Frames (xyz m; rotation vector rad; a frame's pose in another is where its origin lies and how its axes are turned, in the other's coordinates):
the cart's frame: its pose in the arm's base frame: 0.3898 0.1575 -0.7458 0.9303 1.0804 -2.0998
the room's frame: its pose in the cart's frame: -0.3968 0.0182 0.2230 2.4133 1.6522 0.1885
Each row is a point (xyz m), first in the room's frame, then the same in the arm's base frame.
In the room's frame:
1: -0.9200 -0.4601 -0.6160
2: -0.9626 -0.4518 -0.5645
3: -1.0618 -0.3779 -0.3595
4: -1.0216 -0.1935 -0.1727
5: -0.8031 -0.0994 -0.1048
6: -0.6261 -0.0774 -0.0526
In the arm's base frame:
1: 0.4439 0.0867 0.8480
2: 0.4205 0.1498 0.8458
3: 0.3275 0.3566 0.7692
4: 0.2065 0.4541 0.5538
5: 0.2404 0.3790 0.3205
6: 0.3144 0.3268 0.1582

